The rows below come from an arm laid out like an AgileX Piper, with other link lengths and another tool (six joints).
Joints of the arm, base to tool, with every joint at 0 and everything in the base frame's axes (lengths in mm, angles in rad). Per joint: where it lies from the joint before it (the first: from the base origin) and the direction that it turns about. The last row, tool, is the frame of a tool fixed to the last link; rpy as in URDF.
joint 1: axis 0 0 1 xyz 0 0 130.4
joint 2: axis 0 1 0 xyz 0 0 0
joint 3: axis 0 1 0 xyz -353 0 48.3
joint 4: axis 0.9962 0 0.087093 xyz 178.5 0 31.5
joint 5: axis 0 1 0 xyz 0 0 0
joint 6: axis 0.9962 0 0.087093 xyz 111.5 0 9.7
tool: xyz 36.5 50 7.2 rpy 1.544 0.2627 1.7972
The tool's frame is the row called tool.
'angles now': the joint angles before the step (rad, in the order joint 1, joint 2, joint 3, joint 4, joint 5, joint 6). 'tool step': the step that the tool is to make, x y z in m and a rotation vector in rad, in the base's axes. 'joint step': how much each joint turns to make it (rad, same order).
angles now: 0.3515, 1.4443, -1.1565, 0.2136, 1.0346, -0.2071
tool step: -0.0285, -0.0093, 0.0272, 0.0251, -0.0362, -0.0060
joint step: -0.0003, -0.1039, -0.0389, -0.0017, 0.0970, 0.0286
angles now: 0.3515, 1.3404, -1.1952, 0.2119, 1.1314, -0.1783
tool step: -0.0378, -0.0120, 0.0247, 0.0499, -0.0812, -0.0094
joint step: -0.0004, -0.1401, -0.0041, 0.0099, 0.0476, 0.0219
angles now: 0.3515, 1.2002, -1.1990, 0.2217, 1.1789, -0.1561
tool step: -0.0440, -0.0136, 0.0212, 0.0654, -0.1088, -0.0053
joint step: 0.0006, -0.1581, -0.0002, 0.0158, 0.0305, 0.0184
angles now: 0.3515, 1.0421, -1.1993, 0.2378, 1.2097, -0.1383
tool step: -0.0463, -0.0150, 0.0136, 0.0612, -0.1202, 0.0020
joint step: -0.0014, -0.1595, -0.0012, 0.0134, 0.0256, 0.0089
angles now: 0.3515, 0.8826, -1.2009, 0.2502, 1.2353, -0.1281
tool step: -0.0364, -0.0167, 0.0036, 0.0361, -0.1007, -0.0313
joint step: 0.0000, -0.1346, -0.0022, -0.0263, 0.0226, 0.0355
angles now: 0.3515, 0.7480, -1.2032, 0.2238, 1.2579, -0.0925
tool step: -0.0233, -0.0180, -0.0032, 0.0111, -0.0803, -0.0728
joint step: -0.0049, -0.1064, 0.0004, -0.0682, 0.0174, 0.0533
